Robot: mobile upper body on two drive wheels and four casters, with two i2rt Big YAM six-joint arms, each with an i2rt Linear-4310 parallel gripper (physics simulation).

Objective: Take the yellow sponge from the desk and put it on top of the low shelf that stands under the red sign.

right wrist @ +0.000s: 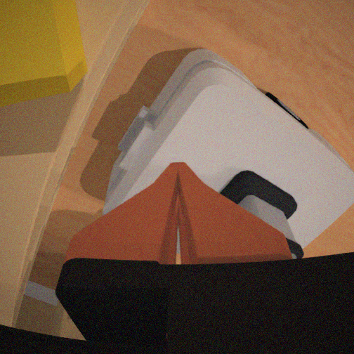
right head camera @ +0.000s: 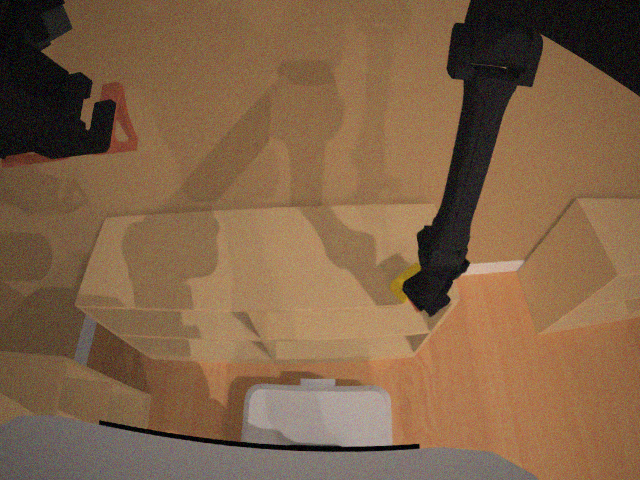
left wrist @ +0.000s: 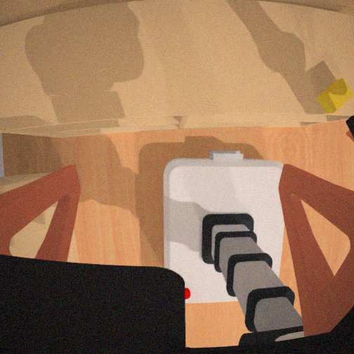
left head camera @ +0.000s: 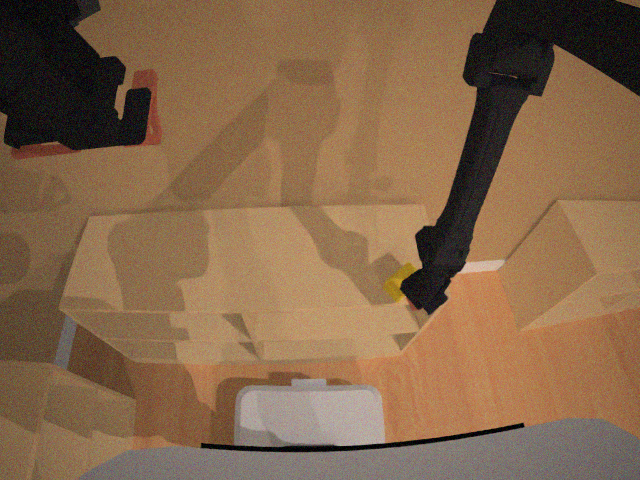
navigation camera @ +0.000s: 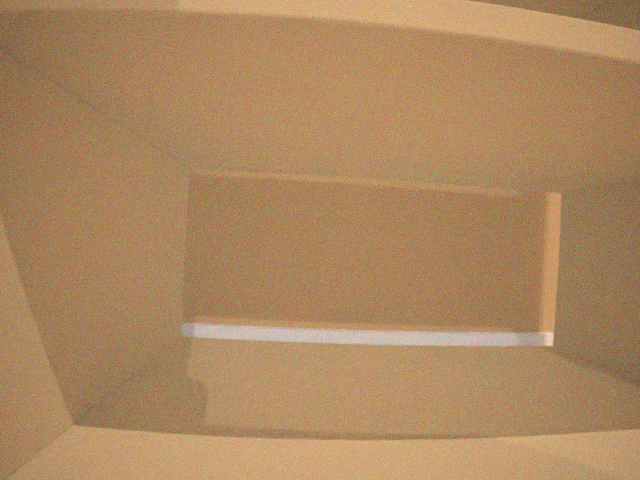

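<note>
The yellow sponge is on the top of a low wooden unit with open compartments, near its right front corner. Its exact tilt is unclear. My right gripper is shut and empty, just beside the sponge at the unit's front edge; it partly hides the sponge in the head views. My left gripper is open and empty, up at the left. The red sign does not show.
Another wooden unit stands at the right, and one at the lower left. My pale base is close to the middle unit's front. The navigation camera shows wooden panels around an opening, with a white strip.
</note>
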